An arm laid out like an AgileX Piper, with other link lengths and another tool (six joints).
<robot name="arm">
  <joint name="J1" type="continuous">
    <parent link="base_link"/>
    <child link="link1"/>
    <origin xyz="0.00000 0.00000 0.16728"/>
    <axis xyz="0 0 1"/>
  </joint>
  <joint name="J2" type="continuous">
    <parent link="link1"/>
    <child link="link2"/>
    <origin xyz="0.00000 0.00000 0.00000" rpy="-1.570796 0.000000 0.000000"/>
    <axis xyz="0 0 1"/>
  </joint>
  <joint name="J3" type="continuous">
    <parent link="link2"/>
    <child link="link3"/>
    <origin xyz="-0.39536 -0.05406 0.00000"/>
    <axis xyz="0 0 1"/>
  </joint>
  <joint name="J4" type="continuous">
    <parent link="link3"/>
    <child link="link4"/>
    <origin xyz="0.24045 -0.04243 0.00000" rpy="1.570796 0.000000 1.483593"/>
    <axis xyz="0 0 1"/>
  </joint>
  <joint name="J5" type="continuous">
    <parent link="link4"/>
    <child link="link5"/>
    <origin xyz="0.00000 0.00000 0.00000" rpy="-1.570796 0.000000 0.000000"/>
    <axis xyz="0 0 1"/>
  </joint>
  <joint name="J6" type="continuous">
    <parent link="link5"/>
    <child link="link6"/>
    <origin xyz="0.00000 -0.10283 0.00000" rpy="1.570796 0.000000 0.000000"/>
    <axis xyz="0 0 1"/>
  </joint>
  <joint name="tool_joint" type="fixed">
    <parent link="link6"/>
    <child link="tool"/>
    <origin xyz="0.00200 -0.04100 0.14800" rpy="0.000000 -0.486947 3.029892"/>
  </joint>
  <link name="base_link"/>
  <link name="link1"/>
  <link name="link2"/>
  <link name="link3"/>
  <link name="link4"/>
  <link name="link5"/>
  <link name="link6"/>
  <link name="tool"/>
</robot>
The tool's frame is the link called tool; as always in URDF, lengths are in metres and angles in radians. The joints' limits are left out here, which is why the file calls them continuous.
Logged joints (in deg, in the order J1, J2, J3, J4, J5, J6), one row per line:
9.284 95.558 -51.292 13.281 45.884 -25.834
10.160 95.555 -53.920 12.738 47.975 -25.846
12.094 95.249 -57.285 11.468 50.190 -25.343
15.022 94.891 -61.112 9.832 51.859 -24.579
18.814 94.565 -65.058 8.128 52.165 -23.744
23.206 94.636 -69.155 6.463 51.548 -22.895
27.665 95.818 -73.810 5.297 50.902 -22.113
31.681 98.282 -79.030 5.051 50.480 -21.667
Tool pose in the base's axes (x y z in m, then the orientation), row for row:
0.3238 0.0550 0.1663 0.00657 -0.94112 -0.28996 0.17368
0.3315 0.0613 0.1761 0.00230 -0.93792 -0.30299 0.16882
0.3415 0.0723 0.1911 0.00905 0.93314 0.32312 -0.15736
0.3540 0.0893 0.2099 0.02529 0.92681 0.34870 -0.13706
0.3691 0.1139 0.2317 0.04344 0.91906 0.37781 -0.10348
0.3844 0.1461 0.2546 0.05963 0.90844 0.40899 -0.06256
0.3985 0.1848 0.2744 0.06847 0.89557 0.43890 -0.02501
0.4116 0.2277 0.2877 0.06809 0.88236 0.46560 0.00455
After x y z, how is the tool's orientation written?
As a quaternion, w x y z.
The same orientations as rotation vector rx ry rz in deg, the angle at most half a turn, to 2 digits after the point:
-168.70 -51.98 31.13
-168.58 -54.46 30.34
167.00 57.83 -28.16
164.19 61.78 -24.28
161.01 66.19 -18.13
157.59 70.95 -10.85
154.53 75.73 -4.32
152.29 80.36 0.79

